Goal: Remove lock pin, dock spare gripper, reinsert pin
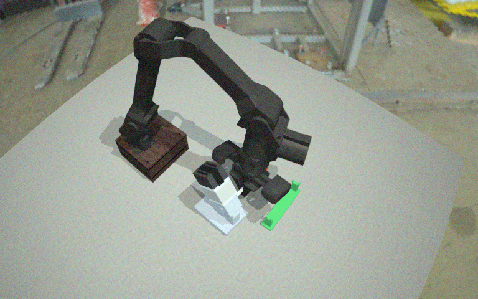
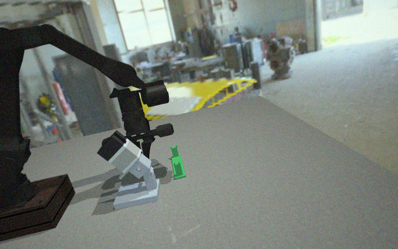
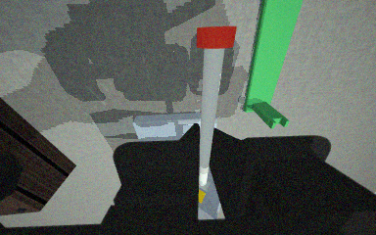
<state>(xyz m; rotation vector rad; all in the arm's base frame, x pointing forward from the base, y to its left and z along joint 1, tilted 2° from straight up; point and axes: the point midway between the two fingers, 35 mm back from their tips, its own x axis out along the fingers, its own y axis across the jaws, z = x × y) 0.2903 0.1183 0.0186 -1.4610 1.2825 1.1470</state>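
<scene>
Right now the socket is 50 mm to the right of my gripper tip and 10 mm behind it. The rest, counted from my gripper tip: green strip: 70 mm ahead, 60 mm to the left, 30 mm below; spare gripper: 70 mm above, 60 mm to the right, 20 mm behind.
</scene>
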